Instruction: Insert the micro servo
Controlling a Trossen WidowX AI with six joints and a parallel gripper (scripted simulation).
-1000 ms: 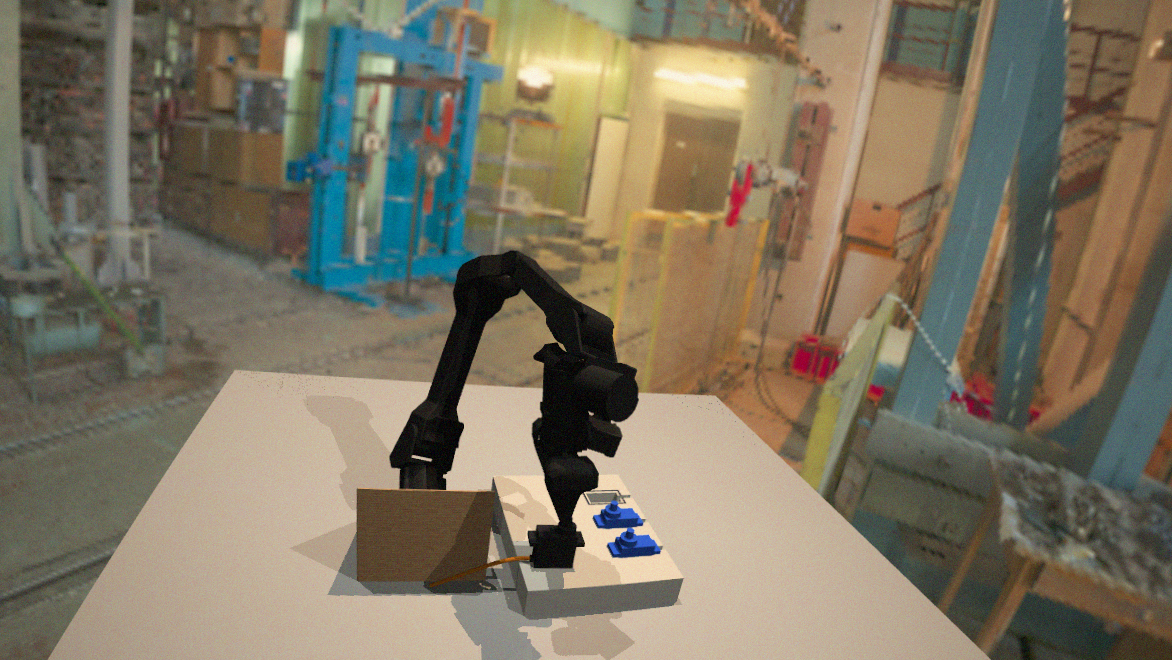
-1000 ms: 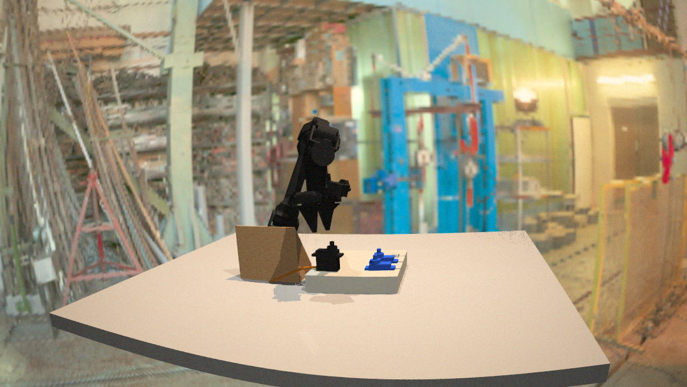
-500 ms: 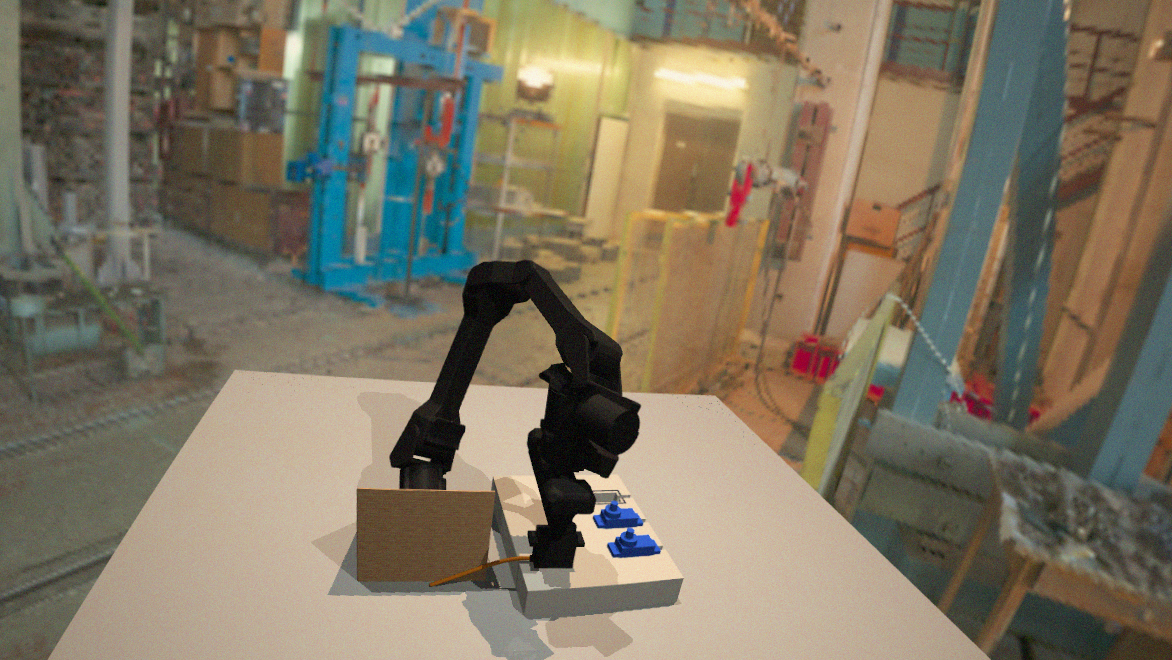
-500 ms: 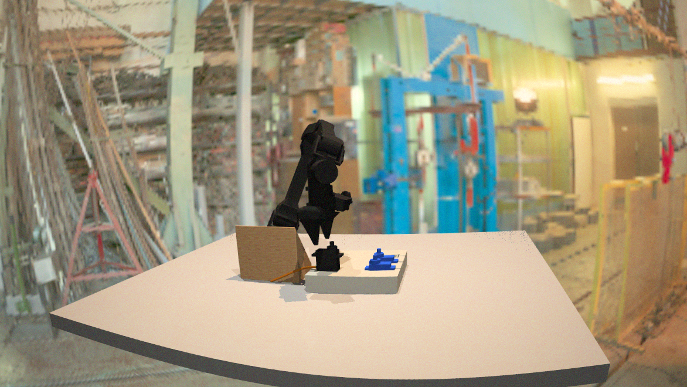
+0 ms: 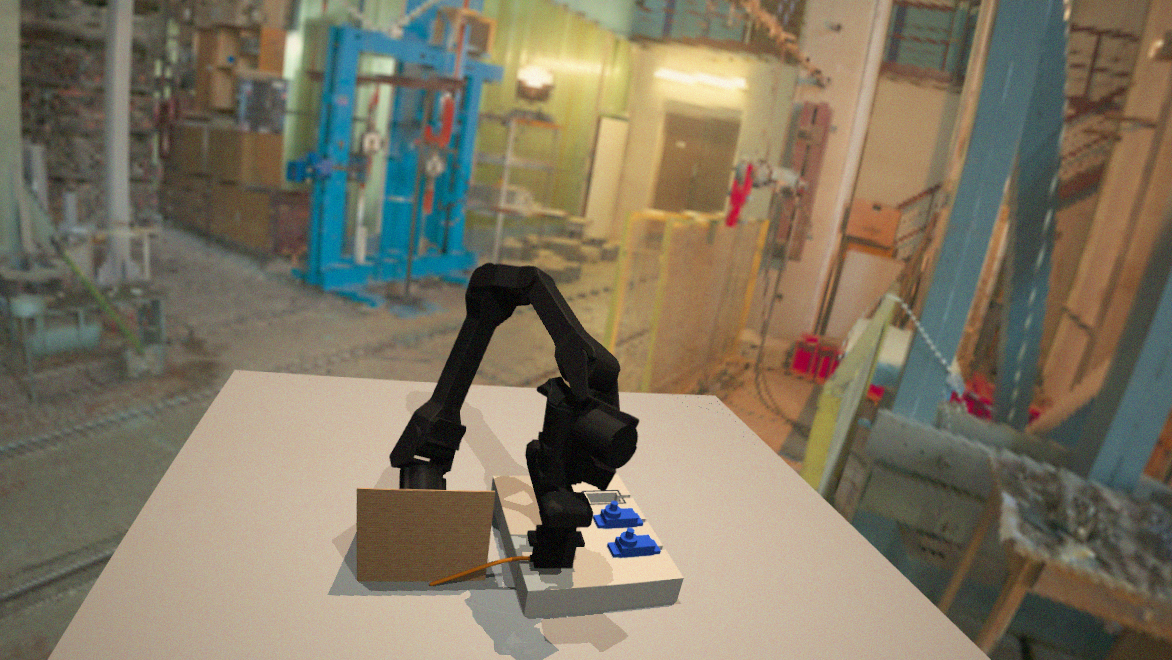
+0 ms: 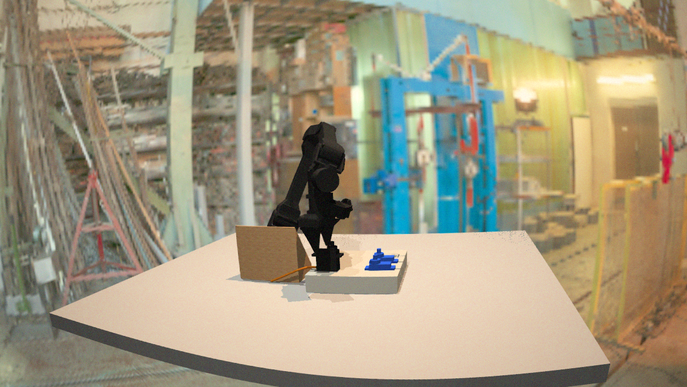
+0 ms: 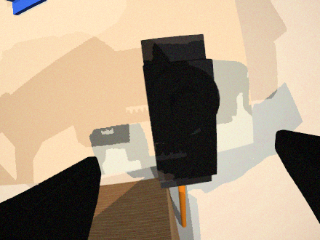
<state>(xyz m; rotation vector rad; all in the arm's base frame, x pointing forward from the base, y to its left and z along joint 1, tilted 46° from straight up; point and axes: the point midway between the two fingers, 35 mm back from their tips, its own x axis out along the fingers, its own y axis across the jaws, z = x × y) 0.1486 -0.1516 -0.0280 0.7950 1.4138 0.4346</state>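
My gripper tip is 50 mm short of the deck, 90 mm to the right of it and 80 mm above it.
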